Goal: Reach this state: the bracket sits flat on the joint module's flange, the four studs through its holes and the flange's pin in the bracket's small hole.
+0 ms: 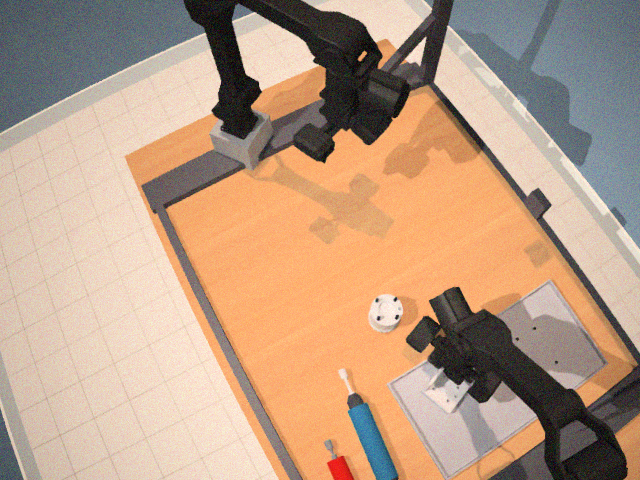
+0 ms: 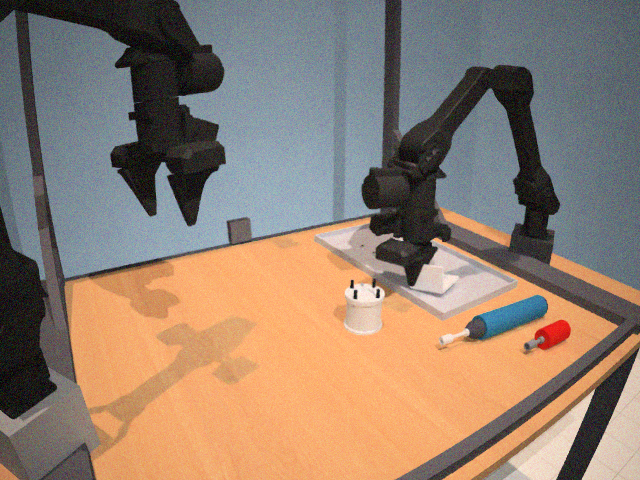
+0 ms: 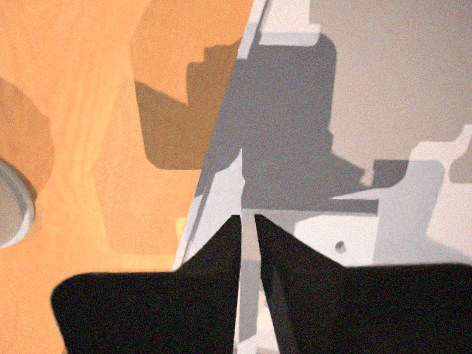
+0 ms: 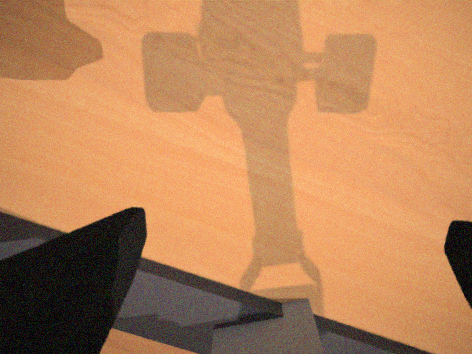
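Seen in the pictures: left gripper, fingertip midpoint: [image 1: 442, 366] [image 2: 412, 284] [image 3: 246, 222]; right gripper, fingertip midpoint: [image 1: 338, 146] [image 2: 171, 220] [image 4: 292, 227]; left arm's base, origin of the base link: [image 2: 533, 233]; right arm's base, origin of the base link: [image 1: 239, 124] [image 2: 21, 392].
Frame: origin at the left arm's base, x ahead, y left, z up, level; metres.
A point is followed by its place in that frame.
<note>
The white L-shaped bracket [image 1: 448, 396] @[x 0.257, y -0.155, z -0.037 m] [image 2: 430, 277] @[x 0.304, y -0.167, z -0.016 m] [image 3: 362, 232] @[x 0.236, y -0.187, z -0.043 m] is at the near end of the tray, its holed plate roughly level and its other plate upright. My left gripper [image 2: 413, 281] @[x 0.294, y -0.202, z -0.044 m] [image 3: 246, 222] @[x 0.294, y -0.202, z -0.044 m] is shut on the upright plate, which shows as a thin strip between the fingers. I cannot tell whether the bracket touches the tray floor. The white round joint module [image 1: 385, 313] @[x 0.443, y -0.230, z -0.004 m] [image 2: 363, 314] @[x 0.471, y -0.225, z -0.021 m] [image 3: 11, 212] @[x 0.417, y -0.229, z -0.047 m] stands upright on the table, with black studs rising from its flange; the small pin is hard to make out. My right gripper [image 2: 172, 219] @[x 0.660, y -0.418, z 0.158 m] [image 4: 292, 227] @[x 0.660, y -0.418, z 0.158 m] is open and empty, high above the table.
The shallow grey tray [image 1: 491, 431] @[x 0.146, y -0.138, z -0.053 m] [image 2: 488, 285] @[x 0.209, y -0.068, z -0.054 m] [image 3: 382, 95] @[x 0.221, y -0.252, z -0.054 m] lies under the left arm, beside the joint module. A blue-handled tool [image 1: 372, 441] @[x 0.345, y -0.007, z -0.017 m] [image 2: 511, 316] @[x 0.365, y -0.004, z -0.024 m] and a red-handled tool [image 1: 339, 467] @[x 0.372, y 0.064, z -0.024 m] [image 2: 553, 334] @[x 0.385, y 0.071, z -0.028 m] lie beyond the tray's near end. Dark frame bars [image 1: 206, 304] @[x 0.764, y -0.070, z -0.037 m] run along the table's edges.
</note>
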